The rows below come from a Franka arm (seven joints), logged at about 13 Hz.
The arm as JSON. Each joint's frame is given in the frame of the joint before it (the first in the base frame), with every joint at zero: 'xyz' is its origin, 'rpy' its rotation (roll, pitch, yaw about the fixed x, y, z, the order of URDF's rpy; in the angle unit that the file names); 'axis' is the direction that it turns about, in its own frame. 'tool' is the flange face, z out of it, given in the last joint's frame.
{
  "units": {
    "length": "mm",
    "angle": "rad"
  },
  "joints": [
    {
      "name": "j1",
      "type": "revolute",
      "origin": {
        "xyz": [
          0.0,
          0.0,
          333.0
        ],
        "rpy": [
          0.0,
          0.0,
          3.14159
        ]
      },
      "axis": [
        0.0,
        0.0,
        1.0
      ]
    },
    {
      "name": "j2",
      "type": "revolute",
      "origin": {
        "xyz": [
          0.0,
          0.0,
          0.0
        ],
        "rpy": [
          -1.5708,
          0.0,
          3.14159
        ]
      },
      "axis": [
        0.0,
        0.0,
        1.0
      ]
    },
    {
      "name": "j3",
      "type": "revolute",
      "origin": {
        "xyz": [
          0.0,
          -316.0,
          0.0
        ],
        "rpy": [
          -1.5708,
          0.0,
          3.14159
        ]
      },
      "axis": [
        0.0,
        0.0,
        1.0
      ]
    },
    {
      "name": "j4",
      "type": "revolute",
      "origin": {
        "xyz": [
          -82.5,
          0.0,
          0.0
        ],
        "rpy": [
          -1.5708,
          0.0,
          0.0
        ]
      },
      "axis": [
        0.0,
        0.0,
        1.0
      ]
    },
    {
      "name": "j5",
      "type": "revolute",
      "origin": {
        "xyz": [
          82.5,
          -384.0,
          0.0
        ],
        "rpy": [
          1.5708,
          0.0,
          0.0
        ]
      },
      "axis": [
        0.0,
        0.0,
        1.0
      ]
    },
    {
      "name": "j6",
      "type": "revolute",
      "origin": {
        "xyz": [
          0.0,
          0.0,
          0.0
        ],
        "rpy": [
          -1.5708,
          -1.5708,
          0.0
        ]
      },
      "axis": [
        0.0,
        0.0,
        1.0
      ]
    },
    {
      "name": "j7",
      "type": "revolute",
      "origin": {
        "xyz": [
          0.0,
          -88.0,
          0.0
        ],
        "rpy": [
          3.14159,
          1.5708,
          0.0
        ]
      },
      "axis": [
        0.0,
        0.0,
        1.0
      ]
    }
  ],
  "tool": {
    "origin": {
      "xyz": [
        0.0,
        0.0,
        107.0
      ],
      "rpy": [
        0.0,
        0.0,
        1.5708
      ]
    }
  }
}
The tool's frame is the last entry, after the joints.
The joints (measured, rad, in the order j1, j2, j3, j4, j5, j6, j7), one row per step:
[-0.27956, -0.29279, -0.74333, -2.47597, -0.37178, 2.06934, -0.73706]
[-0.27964, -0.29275, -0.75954, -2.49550, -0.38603, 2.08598, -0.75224]
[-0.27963, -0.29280, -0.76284, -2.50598, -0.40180, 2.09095, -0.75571]
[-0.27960, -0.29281, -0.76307, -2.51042, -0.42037, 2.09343, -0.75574]
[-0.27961, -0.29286, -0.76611, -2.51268, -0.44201, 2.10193, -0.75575]
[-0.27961, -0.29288, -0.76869, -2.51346, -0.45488, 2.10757, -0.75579]
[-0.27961, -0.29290, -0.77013, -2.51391, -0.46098, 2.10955, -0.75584]
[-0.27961, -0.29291, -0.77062, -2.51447, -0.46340, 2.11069, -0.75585]
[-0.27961, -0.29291, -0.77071, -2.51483, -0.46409, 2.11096, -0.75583]
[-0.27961, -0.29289, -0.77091, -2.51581, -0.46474, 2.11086, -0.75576]
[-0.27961, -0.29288, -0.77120, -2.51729, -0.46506, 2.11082, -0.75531]
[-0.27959, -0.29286, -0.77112, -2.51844, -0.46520, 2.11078, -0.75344]
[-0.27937, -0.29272, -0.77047, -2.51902, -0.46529, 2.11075, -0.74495]
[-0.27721, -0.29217, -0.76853, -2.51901, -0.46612, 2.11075, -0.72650]
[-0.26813, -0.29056, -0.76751, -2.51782, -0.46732, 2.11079, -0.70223]
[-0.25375, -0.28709, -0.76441, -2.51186, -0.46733, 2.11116, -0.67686]
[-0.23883, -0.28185, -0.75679, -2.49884, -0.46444, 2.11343, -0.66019]
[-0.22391, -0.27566, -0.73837, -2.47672, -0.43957, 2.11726, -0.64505]
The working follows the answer.
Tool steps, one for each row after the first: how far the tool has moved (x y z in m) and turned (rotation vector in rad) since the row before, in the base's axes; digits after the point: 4 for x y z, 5 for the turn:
[-0.0066, 0.0007, -0.0082, 0.00479, 0.00445, 0.01368]
[-0.0022, 0.0016, -0.0041, -0.00107, 0.01037, 0.01296]
[-0.0009, 0.0005, -0.0015, -0.00727, 0.01104, 0.01304]
[-0.0012, -0.0013, -0.0005, -0.01384, 0.00694, 0.01268]
[-0.0009, -0.0011, -0.0001, -0.00880, 0.00332, 0.00689]
[-0.0006, -0.0005, -0.0001, -0.00357, 0.00210, 0.00303]
[-0.0002, -0.0001, -0.0002, -0.00135, 0.00077, 0.00140]
[-0.0001, 0.0001, -0.0001, -0.00020, 0.00037, 0.00046]
[-0.0002, 0.0003, -0.0004, 0.00061, 0.00094, 0.00035]
[-0.0003, 0.0004, -0.0006, 0.00109, 0.00095, -0.00021]
[-0.0001, 0.0004, -0.0005, 0.00047, 0.00074, -0.00140]
[0.0003, 0.0003, -0.0002, -0.00167, 0.00067, -0.00724]
[0.0015, 0.0008, 0.0000, -0.00514, 0.00139, -0.01337]
[0.0038, 0.0016, 0.0001, -0.00721, 0.00191, -0.01297]
[0.0071, 0.0017, 0.0017, -0.01115, 0.00027, -0.00841]
[0.0100, 0.0008, 0.0045, -0.01528, -0.00493, 0.00199]
[0.0157, 0.0017, 0.0088, -0.01369, -0.02230, -0.00160]

Tool pose at each row, in the base's axes (x y z in m, rotation vector in rad; rounded; the steps above come from the unrounded poses):
[0.2117, -0.3750, 0.3566, -3.07480, 0.06000, 0.29662]
[0.2051, -0.3744, 0.3484, -3.07106, 0.03840, 0.30383]
[0.2029, -0.3728, 0.3443, -3.07202, 0.01911, 0.32052]
[0.2020, -0.3723, 0.3428, -3.07883, 0.00070, 0.33883]
[0.2008, -0.3736, 0.3423, -3.09260, -0.01632, 0.35158]
[0.1999, -0.3747, 0.3423, -3.10137, -0.02542, 0.35801]
[0.1994, -0.3752, 0.3421, -3.10480, -0.02948, 0.36180]
[0.1992, -0.3753, 0.3420, -3.10612, -0.03141, 0.36319]
[0.1991, -0.3752, 0.3418, -3.10629, -0.03209, 0.36380]
[0.1989, -0.3750, 0.3414, -3.10554, -0.03272, 0.36519]
[0.1987, -0.3746, 0.3408, -3.10427, -0.03257, 0.36652]
[0.1986, -0.3742, 0.3403, -3.10352, -0.03046, 0.36757]
[0.1989, -0.3739, 0.3401, -3.10429, -0.01891, 0.36863]
[0.2004, -0.3731, 0.3401, -3.10760, 0.00281, 0.37107]
[0.2042, -0.3715, 0.3402, -3.11275, 0.02436, 0.37456]
[0.2113, -0.3697, 0.3419, 3.11506, -0.03956, -0.37510]
[0.2212, -0.3689, 0.3464, 3.10078, -0.03916, -0.36533]
[0.2369, -0.3673, 0.3552, 3.09156, -0.04428, -0.32911]

